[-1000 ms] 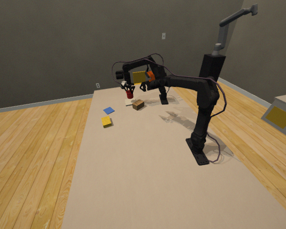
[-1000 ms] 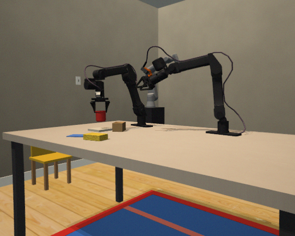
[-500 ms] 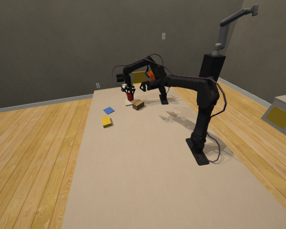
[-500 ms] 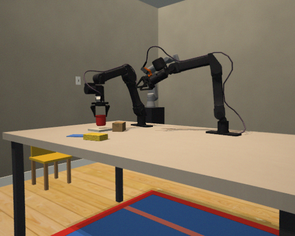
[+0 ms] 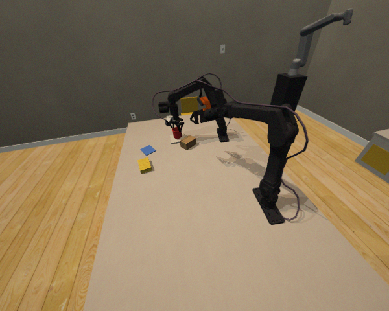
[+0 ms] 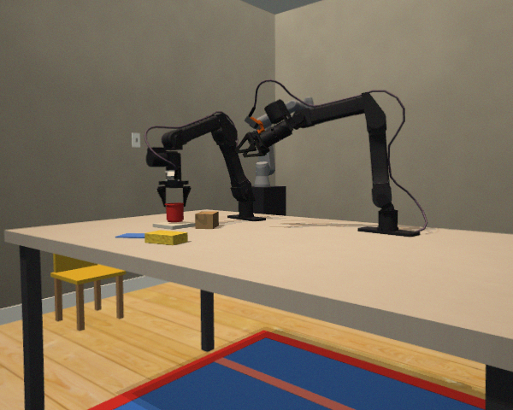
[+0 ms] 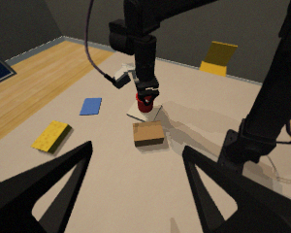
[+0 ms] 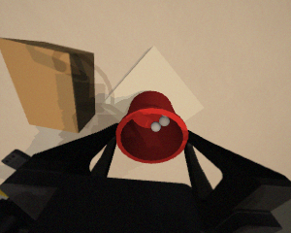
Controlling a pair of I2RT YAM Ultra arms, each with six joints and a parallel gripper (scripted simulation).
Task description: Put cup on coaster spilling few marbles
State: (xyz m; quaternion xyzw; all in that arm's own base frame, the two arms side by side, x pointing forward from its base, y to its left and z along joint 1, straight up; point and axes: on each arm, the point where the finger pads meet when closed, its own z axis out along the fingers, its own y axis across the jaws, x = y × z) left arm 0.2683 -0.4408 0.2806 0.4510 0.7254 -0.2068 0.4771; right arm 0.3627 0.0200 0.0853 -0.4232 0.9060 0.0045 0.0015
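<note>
Now: the coaster 8 cm below my right hand. Round my right hand: red cup: 3 cm below; brown box: 11 cm to the left, 7 cm behind, 6 cm below; flat blue square: 23 cm ahead, 9 cm to the left, 8 cm below.
</note>
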